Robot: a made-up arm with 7 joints.
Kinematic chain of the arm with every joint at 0, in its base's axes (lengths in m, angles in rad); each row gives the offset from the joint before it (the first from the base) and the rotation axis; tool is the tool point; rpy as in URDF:
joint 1: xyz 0.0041 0.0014 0.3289 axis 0 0.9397 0.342
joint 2: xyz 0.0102 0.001 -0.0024 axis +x
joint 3: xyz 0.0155 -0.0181 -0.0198 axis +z
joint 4: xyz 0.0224 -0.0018 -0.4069 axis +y
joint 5: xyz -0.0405 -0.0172 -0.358 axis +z
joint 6: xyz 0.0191 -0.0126 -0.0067 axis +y
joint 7: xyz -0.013 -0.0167 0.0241 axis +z
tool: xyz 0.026 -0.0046 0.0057 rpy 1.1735 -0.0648 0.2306
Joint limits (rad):
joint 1: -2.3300..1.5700
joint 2: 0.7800..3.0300
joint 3: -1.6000..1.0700
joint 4: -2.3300..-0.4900
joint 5: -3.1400..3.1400
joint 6: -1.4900..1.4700
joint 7: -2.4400..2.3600
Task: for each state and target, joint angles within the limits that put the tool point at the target. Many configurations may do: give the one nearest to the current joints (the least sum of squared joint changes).
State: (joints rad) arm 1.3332 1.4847 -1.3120 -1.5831 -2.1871 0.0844 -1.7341
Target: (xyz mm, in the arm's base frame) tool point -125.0 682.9 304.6
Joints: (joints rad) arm 1.1312 2.0451 -1.1179 -1.2949 -2.1872 0.0861 -1.7254
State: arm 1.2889 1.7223 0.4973 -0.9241 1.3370 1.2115 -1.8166
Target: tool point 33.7 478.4 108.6
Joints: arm 1.3152 1.5709 0.2485 -1.6691 1.2485 1.2069 -1.7987
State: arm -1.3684 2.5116 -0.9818 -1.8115 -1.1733 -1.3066 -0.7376
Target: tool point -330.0 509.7 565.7
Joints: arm -1.9229 3.0300 -1.1174 -1.5682 -1.1668 -1.2333 -0.6872
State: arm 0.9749 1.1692 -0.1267 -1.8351 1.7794 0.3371 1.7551
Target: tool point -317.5 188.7 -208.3
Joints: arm 0.9382 0.7800 -0.7593 -1.3627 1.8111 0.2660 1.7513
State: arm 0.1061 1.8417 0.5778 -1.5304 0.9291 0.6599 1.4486
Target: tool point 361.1 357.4 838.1
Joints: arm 0.2694 2.4294 0.5720 -0.8685 0.9973 0.7597 1.3696
